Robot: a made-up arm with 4 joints. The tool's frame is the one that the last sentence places.
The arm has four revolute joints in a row. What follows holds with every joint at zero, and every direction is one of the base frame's.
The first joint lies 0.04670 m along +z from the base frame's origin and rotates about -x.
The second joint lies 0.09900 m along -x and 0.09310 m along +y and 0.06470 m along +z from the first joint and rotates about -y.
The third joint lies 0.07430 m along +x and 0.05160 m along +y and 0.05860 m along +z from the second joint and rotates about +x.
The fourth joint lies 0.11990 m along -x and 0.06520 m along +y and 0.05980 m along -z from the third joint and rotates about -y.
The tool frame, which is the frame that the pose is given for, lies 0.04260 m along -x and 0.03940 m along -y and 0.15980 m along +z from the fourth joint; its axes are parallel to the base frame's.
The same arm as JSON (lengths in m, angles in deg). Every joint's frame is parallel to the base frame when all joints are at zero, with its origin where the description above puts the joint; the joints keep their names.
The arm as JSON. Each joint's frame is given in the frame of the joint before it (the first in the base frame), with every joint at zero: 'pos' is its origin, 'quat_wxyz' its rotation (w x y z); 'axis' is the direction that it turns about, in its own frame. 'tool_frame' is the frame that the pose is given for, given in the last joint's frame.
{"length_unit": "m", "angle_unit": "deg", "joints": [
  {"joint": "joint 1", "pos": [0.0, 0.0, 0.0467], "quat_wxyz": [1.0, 0.0, 0.0, 0.0], "axis": [-1.0, 0.0, 0.0]},
  {"joint": "joint 2", "pos": [-0.099, 0.0931, 0.0647], "quat_wxyz": [1.0, 0.0, 0.0, 0.0], "axis": [0.0, -1.0, 0.0]},
  {"joint": "joint 3", "pos": [0.0743, 0.0516, 0.0586], "quat_wxyz": [1.0, 0.0, 0.0, 0.0], "axis": [1.0, 0.0, 0.0]},
  {"joint": "joint 4", "pos": [-0.1199, 0.0652, -0.0598], "quat_wxyz": [1.0, 0.0, 0.0, 0.0], "axis": [0.0, -1.0, 0.0]}
], "tool_frame": {"pos": [-0.0426, -0.0394, 0.1598], "quat_wxyz": [1.0, 0.0, 0.0, 0.0]}}

